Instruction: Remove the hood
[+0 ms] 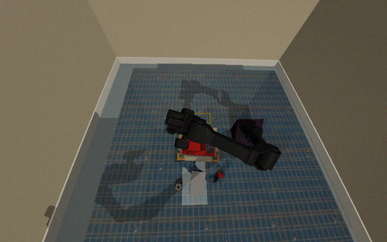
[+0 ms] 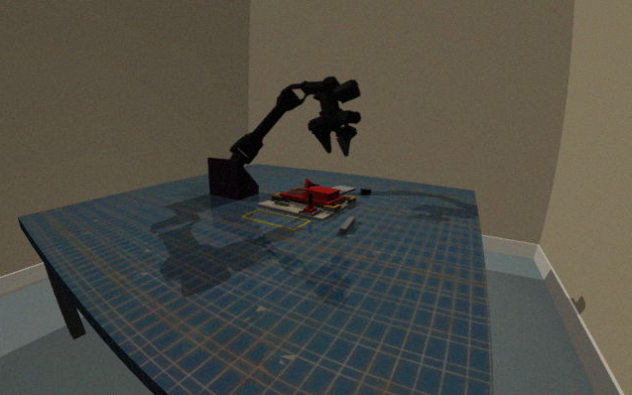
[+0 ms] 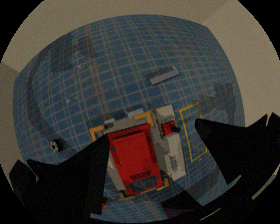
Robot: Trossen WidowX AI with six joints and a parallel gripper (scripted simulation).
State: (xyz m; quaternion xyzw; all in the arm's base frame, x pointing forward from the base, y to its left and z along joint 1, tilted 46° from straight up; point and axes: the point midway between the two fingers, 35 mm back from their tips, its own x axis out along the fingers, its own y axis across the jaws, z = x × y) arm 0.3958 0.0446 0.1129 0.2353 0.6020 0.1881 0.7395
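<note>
My gripper tip is now 130 mm above the hood, 70 mm past it and 20 mm to the right of it. Round my gripper tip: grey bar: 170 mm below, 110 mm to the right, 110 mm ahead.
</note>
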